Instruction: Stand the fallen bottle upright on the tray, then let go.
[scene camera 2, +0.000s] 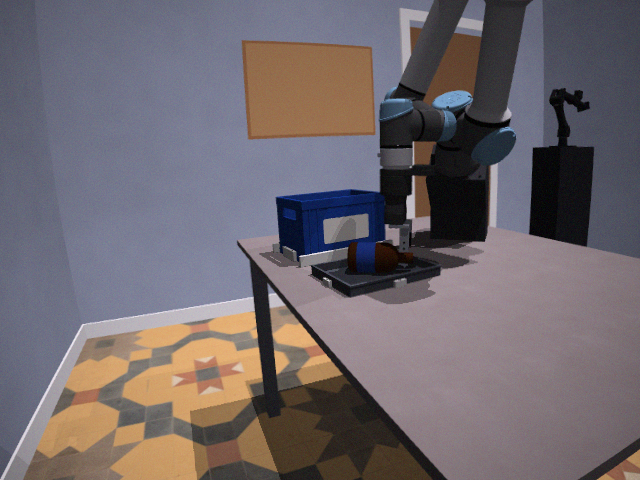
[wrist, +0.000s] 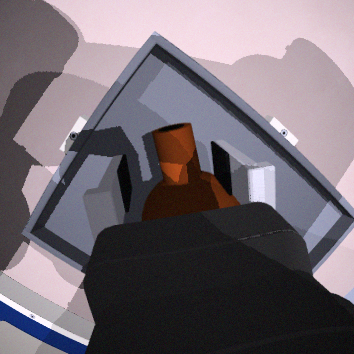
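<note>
The brown bottle with a blue label lies on its side in the dark grey tray. In the scene view its neck points right; in the wrist view the neck points up the view and the gripper's housing hides the lower body and the label. My gripper is open and points down over the neck end of the bottle. In the wrist view one finger stands on each side of the neck and shoulder, with a gap on both sides. Nothing is held.
A blue crate with a pale panel stands just behind the tray. A pale rail runs along the crate's base, between it and the tray. Small white brackets sit against the tray's outer walls. The table extends to the right.
</note>
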